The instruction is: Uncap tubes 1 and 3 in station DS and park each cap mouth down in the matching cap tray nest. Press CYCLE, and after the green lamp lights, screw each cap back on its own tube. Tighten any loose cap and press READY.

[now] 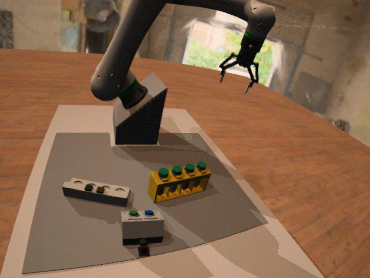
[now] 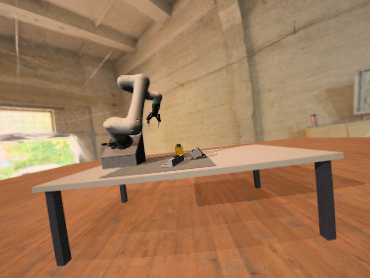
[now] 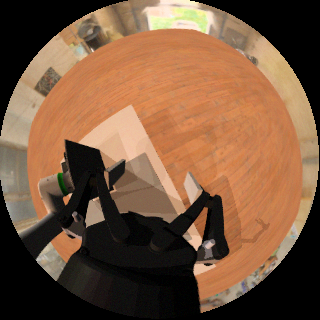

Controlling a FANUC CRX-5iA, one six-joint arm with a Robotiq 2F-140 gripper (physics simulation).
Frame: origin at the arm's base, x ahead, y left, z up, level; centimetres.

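Seen in the pictures: gripper, fingertip midpoint: (image 1: 233, 86) (image 2: 152, 126) (image 3: 154, 172); arm's base, link origin: (image 1: 135, 98) (image 2: 124, 143) (image 3: 74, 179).
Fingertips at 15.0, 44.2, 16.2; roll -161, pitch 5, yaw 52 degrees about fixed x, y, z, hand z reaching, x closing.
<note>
Offsets run from my fingertips to a thing's top centre, as dx, dy, dz. "spot": to the spot under its first point. Level surfaces: height alone.
My gripper (image 1: 235, 84) (image 2: 153, 124) (image 3: 154, 172) is open and empty, high above the table and away from the station. A yellow rack @(+30.8, -33.9, -24.9) (image 1: 154, 194) (image 2: 179, 151) stands on the grey mat @(dz -35.3) (image 1: 90, 235), with a row of green-capped tubes; every cap I can see sits on top. Tube numbers are not readable. A pale cap tray @(+28.2, -63.5, -29.9) (image 1: 107, 192) with round nests lies left of the rack; a small dark green block @(spot: +30.5, -66.3, -29.9) (image 1: 88, 187) and a brown block @(spot: +32.1, -62.4, -29.9) (image 1: 100, 190) show on it. A grey button box @(+45.8, -51.6, -26.8) (image 1: 142, 230) carries a green button @(+43.3, -53.6, -27.8) (image 1: 133, 213) and a blue button @(+43.8, -49.1, -27.8) (image 1: 149, 212). No lit green lamp is discernible.
The arm's wedge-shaped base (image 1: 140, 122) (image 2: 120, 156) stands behind the mat. A small black part @(spot: +53.0, -52.4, -33.0) (image 1: 144, 249) sits at the front of the button box. The pale table top @(dz -35.5) (image 1: 70, 117) (image 2: 290, 156) (image 3: 131, 122) extends around the mat.
</note>
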